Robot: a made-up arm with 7 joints. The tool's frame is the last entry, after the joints. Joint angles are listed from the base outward. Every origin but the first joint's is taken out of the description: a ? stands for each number. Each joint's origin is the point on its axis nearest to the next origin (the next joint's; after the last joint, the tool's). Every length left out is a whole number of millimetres.
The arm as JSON. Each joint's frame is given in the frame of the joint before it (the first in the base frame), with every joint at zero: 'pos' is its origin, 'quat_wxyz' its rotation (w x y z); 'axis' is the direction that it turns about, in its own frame. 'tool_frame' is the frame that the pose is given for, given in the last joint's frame.
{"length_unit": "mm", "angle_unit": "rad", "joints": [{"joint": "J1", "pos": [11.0, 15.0, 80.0], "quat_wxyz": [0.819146, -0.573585, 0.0, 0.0], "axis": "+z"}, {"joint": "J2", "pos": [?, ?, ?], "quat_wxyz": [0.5, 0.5, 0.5, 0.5], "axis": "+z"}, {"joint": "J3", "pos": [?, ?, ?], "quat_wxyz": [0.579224, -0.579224, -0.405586, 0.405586], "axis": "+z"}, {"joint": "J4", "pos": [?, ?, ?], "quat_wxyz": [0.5, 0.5, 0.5, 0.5], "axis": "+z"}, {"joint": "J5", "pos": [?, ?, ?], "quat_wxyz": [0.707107, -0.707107, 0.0, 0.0], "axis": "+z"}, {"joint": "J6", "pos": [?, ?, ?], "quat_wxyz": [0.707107, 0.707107, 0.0, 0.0], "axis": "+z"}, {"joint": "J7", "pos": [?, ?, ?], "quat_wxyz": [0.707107, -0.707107, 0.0, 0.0], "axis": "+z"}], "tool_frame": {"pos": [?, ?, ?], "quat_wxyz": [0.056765, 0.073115, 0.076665, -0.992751]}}
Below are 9 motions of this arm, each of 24 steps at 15 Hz.
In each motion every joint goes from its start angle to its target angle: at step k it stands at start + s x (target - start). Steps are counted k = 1, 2, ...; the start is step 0. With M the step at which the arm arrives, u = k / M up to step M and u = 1 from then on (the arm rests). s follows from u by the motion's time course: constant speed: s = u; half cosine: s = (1 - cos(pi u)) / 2; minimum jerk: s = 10 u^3 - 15 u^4 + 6 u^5.
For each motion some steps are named. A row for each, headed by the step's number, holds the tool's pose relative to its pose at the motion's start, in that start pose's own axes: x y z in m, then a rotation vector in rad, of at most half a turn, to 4 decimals.
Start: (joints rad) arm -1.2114 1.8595 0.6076 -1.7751 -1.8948 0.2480 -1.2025
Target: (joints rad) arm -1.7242 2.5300 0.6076 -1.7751 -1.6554 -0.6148 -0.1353
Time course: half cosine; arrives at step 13
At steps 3, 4, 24:
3: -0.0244 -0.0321 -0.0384 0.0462 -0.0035 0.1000
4: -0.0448 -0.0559 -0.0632 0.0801 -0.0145 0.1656
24: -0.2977 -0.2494 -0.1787 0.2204 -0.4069 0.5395

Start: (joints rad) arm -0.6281 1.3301 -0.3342 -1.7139 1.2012 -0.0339 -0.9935
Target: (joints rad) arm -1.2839 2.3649 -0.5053 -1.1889 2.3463 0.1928 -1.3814
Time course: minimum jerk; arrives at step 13
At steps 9, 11, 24:
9: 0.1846 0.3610 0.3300 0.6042 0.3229 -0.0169
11: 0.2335 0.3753 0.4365 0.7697 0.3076 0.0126
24: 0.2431 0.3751 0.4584 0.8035 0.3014 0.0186

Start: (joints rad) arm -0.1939 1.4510 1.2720 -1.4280 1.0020 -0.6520 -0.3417
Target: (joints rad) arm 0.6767 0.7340 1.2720 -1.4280 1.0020 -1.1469 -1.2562
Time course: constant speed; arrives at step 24
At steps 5, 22, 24:
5: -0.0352 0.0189 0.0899 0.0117 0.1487 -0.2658
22: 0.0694 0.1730 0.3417 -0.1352 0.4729 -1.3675
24: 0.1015 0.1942 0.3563 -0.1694 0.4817 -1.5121

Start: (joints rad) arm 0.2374 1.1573 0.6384 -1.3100 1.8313 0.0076 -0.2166
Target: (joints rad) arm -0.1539 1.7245 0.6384 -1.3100 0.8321 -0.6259 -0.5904
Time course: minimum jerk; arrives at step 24
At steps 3, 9, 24:
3: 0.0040 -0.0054 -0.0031 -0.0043 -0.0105 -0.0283
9: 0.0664 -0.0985 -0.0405 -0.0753 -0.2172 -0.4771
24: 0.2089 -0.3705 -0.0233 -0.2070 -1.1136 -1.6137

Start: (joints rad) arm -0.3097 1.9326 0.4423 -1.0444 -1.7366 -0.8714 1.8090
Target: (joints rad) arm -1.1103 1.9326 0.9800 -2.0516 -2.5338 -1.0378 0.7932
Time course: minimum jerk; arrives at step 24
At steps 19, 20, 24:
19: -0.0157 -0.1834 0.5032 1.5581 0.7429 -0.7622
20: -0.0219 -0.1979 0.5117 1.5925 0.8082 -0.7476
24: -0.0294 -0.2160 0.5210 1.6305 0.8906 -0.7258

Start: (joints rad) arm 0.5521 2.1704 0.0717 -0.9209 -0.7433 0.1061 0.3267
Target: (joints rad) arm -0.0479 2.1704 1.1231 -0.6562 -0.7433 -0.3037 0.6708
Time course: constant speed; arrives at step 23
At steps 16, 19, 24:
16: -0.3317 0.1111 0.1510 0.5392 0.0383 1.0477
19: -0.3866 0.0869 0.1925 0.6685 0.0144 1.2285
24: -0.4464 0.0359 0.2458 0.8577 -0.0340 1.4554

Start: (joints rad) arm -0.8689 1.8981 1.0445 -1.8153 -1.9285 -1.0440 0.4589
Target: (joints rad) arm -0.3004 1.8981 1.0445 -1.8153 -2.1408 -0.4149 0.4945
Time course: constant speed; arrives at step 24
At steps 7, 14, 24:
7: 0.0482 0.0072 -0.0451 0.0377 0.0269 -0.0437
14: 0.1031 0.0103 -0.0822 0.0927 0.0468 -0.0888
24: 0.1900 0.0073 -0.1195 0.2016 0.0597 -0.1468

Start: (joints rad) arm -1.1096 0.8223 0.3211 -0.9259 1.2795 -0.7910 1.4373
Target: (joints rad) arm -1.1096 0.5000 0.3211 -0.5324 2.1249 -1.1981 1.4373
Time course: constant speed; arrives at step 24
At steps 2, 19, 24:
2: 0.0096 0.0104 0.0208 -0.0111 -0.0947 0.0217
19: 0.0629 0.0733 0.2229 -0.1302 -0.9245 -0.0061
24: 0.0681 0.0815 0.2889 -0.1681 -1.1633 -0.0884

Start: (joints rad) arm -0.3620 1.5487 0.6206 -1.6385 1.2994 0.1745 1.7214
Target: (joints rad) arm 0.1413 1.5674 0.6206 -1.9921 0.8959 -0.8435 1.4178
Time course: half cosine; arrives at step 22
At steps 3, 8, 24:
3: -0.0027 0.0062 -0.0012 -0.0181 0.0241 -0.0380
8: -0.0186 0.0401 -0.0050 -0.1225 0.1731 -0.2266
24: -0.0810 0.1348 0.0124 -0.5129 0.6792 -0.5189

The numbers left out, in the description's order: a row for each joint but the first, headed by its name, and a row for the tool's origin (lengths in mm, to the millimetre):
J2: 7.0 13.0 0.0
J3: 345.0 -96.0 0.0
J4: 44.0 -38.0 0.0
J5: 37.0 -352.0 0.0
J6: -20.0 4.0 0.0
J7: 16.0 5.0 0.0
tool: -19.0 -18.0 0.0

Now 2 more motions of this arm.
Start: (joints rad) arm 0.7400 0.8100 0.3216 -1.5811 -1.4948 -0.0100 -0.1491
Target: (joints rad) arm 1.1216 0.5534 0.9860 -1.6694 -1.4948 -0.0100 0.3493
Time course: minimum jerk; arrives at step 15
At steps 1, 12, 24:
1: -0.0005 -0.0004 0.0003 -0.0011 0.0011 0.0017
12: -0.1869 -0.1116 0.1914 -0.2617 0.5072 0.4670
24: -0.1990 -0.1147 0.2081 -0.2684 0.5443 0.4849

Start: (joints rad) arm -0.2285 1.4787 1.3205 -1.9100 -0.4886 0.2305 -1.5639
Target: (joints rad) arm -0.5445 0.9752 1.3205 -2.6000 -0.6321 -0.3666 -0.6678
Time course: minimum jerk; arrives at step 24
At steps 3, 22, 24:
3: -0.0019 0.0005 0.0026 0.0084 0.0028 0.0180
22: -0.1112 0.0614 0.1875 0.6334 -0.0418 0.8813
24: -0.1117 0.0618 0.1885 0.6369 -0.0433 0.8842

